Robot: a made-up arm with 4 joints.
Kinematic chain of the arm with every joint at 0, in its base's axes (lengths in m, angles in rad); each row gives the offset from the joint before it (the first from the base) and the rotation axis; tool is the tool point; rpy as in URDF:
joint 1: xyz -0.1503 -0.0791 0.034 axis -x
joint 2: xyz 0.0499 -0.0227 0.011 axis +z
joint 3: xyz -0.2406 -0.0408 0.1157 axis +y
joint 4: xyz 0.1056 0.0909 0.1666 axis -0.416 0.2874 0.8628
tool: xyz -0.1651 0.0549 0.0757 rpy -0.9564 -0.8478 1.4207
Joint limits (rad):
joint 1: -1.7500..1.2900
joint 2: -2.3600..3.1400
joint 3: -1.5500..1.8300
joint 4: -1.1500..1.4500
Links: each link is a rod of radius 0.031 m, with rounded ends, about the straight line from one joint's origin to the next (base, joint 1, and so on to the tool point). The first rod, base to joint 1, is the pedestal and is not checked.
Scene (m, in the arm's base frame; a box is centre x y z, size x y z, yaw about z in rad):
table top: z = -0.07
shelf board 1: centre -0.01 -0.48 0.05 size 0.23 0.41 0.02 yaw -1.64
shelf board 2: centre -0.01 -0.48 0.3 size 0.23 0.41 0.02 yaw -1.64
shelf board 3: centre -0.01 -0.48 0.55 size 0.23 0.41 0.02 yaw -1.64
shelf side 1: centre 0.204 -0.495 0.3 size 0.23 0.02 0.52 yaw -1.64
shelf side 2: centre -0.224 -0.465 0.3 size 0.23 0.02 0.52 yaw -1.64
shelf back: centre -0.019 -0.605 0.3 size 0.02 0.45 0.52 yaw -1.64
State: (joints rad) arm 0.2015 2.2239 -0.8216 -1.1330
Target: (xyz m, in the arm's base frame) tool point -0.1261 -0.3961 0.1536
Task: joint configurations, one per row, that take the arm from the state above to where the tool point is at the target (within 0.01 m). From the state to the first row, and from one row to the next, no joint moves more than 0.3 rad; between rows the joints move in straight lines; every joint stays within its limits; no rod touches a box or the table.
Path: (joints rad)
1: 0.1916 2.3719 -0.5584 -1.0998
2: 0.1818 2.5199 -0.2951 -1.0666
3: 0.1719 2.6679 -0.0319 -1.0333
4: 0.1621 2.8159 0.2313 -1.0001
5: 0.1382 2.8519 0.4861 -0.9166
6: 0.1144 2.8878 0.7408 -0.8331
7: 0.0905 2.9238 0.9956 -0.7495
8: 0.0667 2.9597 1.2504 -0.6660
9: 0.0428 2.9957 1.5051 -0.5825
10: 0.0190 3.0316 1.7599 -0.4989
11: -0.1529 2.9862 1.4849 -0.7160
12: -0.3248 2.9407 1.2099 -0.9330
13: -0.4967 2.8952 0.9349 -1.1500

